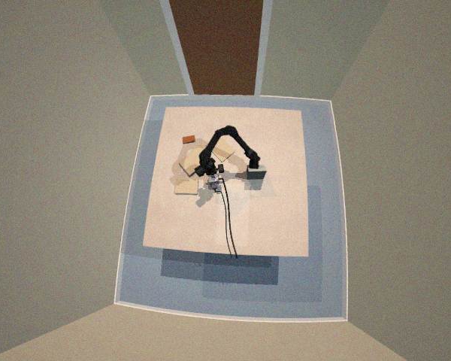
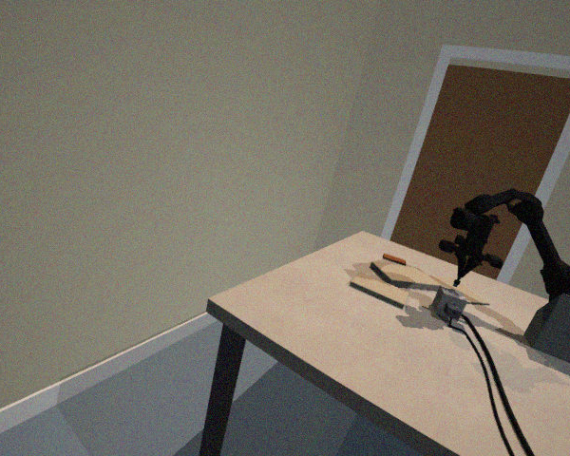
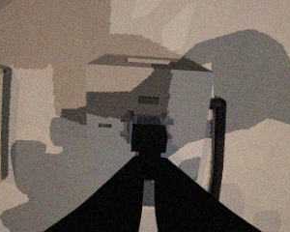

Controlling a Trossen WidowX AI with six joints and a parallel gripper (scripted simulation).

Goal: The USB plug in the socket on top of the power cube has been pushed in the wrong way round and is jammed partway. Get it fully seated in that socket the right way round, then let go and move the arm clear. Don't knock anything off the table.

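The USB socket lies 6 cm below my gripper tip and 1 cm to the left of it. Also, from my gripper tip: small orange block: 34 cm to the right, 28 cm ahead, 13 cm below; then USB plug: 2 cm below.
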